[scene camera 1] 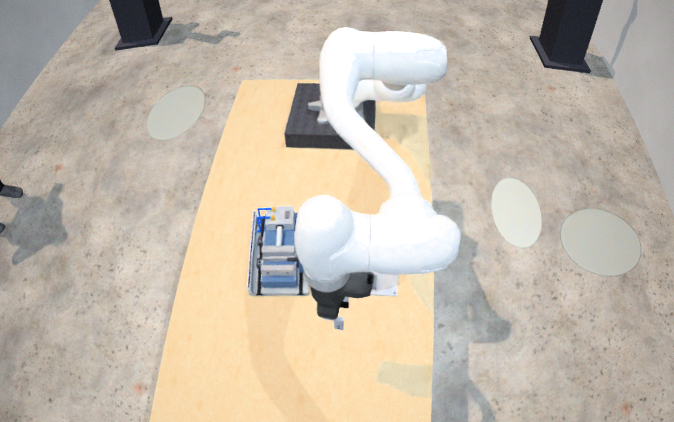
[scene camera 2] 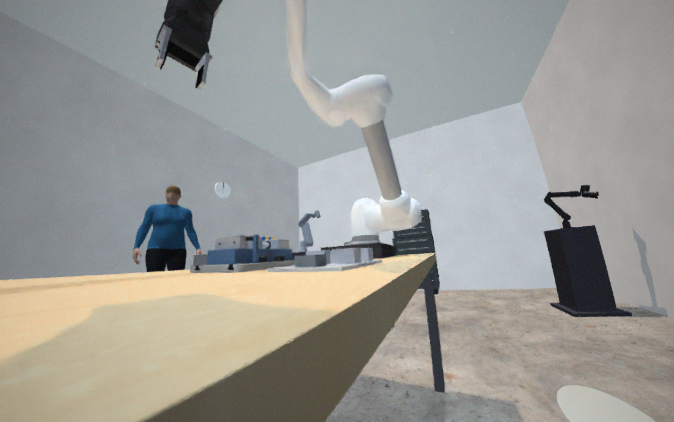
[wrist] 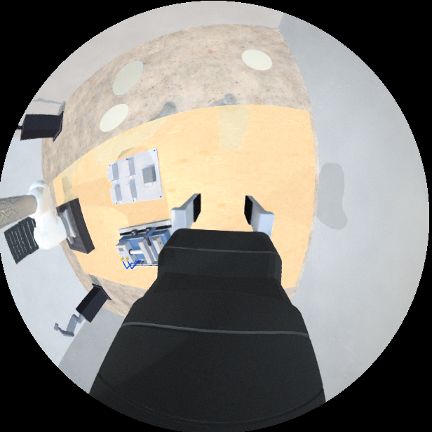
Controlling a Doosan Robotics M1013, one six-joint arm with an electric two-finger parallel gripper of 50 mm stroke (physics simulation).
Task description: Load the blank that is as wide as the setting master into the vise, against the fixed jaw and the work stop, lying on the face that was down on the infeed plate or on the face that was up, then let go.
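Frame: origin at the arm's base, x ahead, y left, z up, level; millimetres.
Where they show: gripper, fingertip midpoint: [scene camera 1: 341, 317] [scene camera 2: 181, 75]; arm's base, link origin: [scene camera 2: 365, 246].
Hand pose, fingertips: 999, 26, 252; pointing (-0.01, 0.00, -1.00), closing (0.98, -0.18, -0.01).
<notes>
Things, the pixels of their top centre, and the offset from my fingertips, as dx, dy, dz. "spot": a spot on its surface instead.
- infeed plate, top centre: [scene camera 2: 331, 263] [scene camera 1: 369, 258] -353, +75, -311
- darker grey block, top centre: [scene camera 2: 310, 255] -261, +69, -286
- grey vise, top centre: [scene camera 1: 276, 239] [scene camera 2: 254, 238] -365, -214, -220
- grey base plate, surface spot: [scene camera 2: 210, 269] spot: -215, -212, -311
My gripper [scene camera 2: 180, 76] [wrist: 222, 202] is open and empty, high above the table, with its two fingers wide apart. The infeed plate [scene camera 1: 392, 292] [scene camera 2: 300, 269] [wrist: 145, 196] is pale grey; the arm mostly hides it in scene camera 1. In the wrist view, several light grey blocks stand on it in two columns, and a darker grey block [scene camera 2: 310, 259] [wrist: 149, 174] lies apart from them. Which one is the setting master, and which blank matches its width, I cannot tell. The blue and grey vise [scene camera 1: 279, 281] [scene camera 2: 227, 256] [wrist: 148, 249] stands beside the plate; no block shows between its jaws.
The vise has blue hoses [scene camera 1: 260, 220] [wrist: 131, 265] at one end and stands on a grey base plate [scene camera 1: 254, 287] [scene camera 2: 210, 269]. The arm's black pedestal [scene camera 1: 320, 140] [wrist: 82, 235] is at the table's far end. A person in blue [scene camera 2: 167, 227] stands beyond the table.
</notes>
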